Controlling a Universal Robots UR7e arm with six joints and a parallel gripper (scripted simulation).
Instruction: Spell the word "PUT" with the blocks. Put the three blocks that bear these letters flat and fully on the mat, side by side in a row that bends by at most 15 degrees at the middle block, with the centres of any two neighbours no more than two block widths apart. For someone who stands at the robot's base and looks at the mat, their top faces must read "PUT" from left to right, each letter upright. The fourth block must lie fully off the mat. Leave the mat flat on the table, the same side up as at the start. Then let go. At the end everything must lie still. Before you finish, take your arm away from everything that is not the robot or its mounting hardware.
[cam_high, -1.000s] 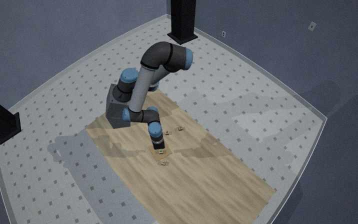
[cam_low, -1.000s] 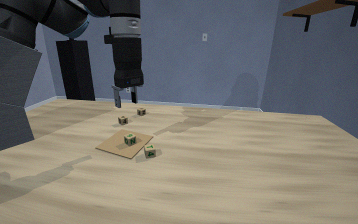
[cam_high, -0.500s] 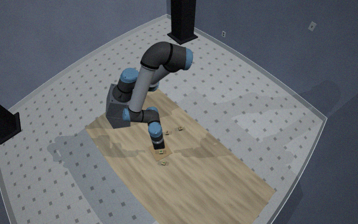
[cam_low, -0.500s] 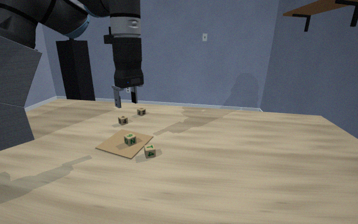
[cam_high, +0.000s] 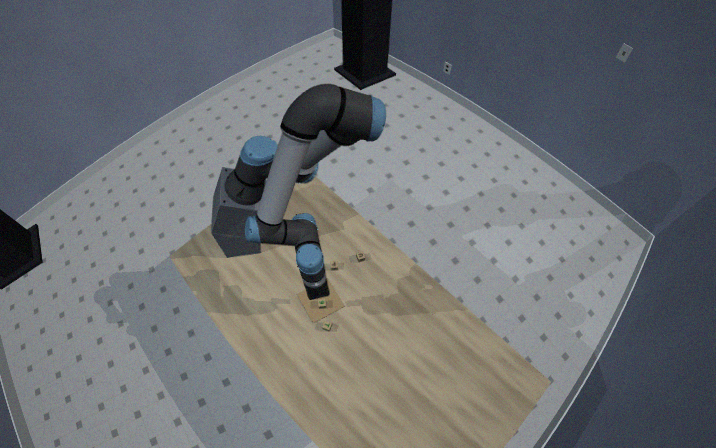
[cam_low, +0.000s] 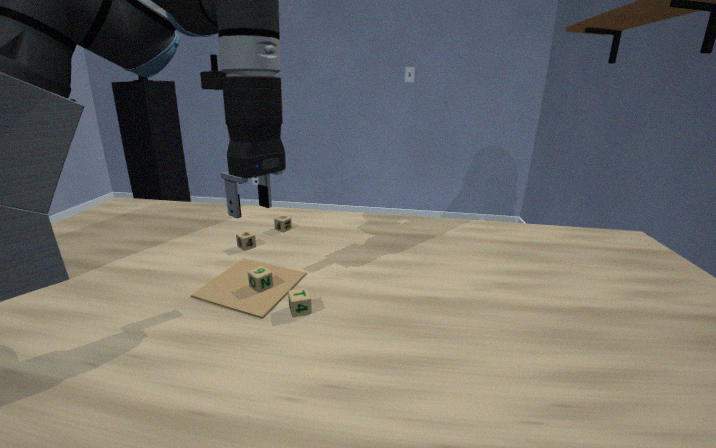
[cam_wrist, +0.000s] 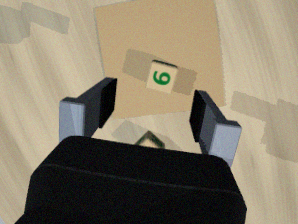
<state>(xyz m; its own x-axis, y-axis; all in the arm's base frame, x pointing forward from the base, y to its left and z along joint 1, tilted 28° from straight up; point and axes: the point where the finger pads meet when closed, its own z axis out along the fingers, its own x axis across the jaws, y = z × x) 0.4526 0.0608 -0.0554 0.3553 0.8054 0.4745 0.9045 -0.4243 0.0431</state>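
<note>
The O block lies 140 mm below my hand. Also, from my hand: tan mat 160 mm below, 20 mm behind, 10 mm to the left; then P block 140 mm to the left, 140 mm below, 110 mm behind; then T block 140 mm below, 90 mm ahead, 30 mm to the right.
</note>
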